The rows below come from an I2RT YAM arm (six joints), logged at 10 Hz.
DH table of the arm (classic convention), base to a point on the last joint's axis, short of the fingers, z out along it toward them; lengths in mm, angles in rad. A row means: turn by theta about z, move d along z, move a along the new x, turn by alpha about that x. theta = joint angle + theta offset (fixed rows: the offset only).
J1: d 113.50  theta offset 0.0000  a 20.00  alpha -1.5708
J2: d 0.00  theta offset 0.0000  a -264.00  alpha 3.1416
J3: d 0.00  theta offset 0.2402  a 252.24  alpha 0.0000
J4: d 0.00  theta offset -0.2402  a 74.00  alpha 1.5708
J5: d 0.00  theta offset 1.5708  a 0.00  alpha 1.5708
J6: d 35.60  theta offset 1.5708  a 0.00  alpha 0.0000
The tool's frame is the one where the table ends.
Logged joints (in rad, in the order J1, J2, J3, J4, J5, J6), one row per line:
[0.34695, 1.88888, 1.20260, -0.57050, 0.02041, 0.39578]
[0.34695, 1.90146, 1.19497, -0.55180, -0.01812, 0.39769]
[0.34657, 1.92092, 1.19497, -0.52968, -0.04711, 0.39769]
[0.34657, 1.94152, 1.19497, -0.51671, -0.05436, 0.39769]
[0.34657, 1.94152, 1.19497, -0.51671, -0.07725, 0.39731]
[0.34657, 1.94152, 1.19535, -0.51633, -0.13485, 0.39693]
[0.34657, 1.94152, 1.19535, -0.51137, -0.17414, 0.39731]
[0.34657, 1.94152, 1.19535, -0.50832, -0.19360, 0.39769]
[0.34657, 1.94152, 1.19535, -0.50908, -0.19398, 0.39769]
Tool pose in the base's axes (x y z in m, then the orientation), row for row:
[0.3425, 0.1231, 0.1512, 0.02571, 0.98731, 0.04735, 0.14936]
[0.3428, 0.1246, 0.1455, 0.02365, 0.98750, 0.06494, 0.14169]
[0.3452, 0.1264, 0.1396, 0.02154, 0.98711, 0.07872, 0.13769]
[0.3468, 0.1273, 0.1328, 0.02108, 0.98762, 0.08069, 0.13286]
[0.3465, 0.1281, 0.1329, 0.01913, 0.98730, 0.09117, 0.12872]
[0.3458, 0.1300, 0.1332, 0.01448, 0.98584, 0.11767, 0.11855]
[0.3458, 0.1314, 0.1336, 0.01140, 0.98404, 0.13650, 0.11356]
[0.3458, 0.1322, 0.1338, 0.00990, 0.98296, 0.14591, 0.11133]
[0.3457, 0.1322, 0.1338, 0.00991, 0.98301, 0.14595, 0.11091]
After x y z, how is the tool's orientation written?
As a quaternion, x y z w.
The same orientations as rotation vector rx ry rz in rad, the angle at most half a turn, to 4 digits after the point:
[0.0739, 2.8375, 0.1361]
[0.0683, 2.8503, 0.1874]
[0.0623, 2.8556, 0.2277]
[0.0611, 2.8649, 0.2341]
[0.0556, 2.8707, 0.2651]
[0.0423, 2.8832, 0.3441]
[0.0334, 2.8862, 0.4003]
[0.0291, 2.8867, 0.4285]
[0.0291, 2.8875, 0.4287]

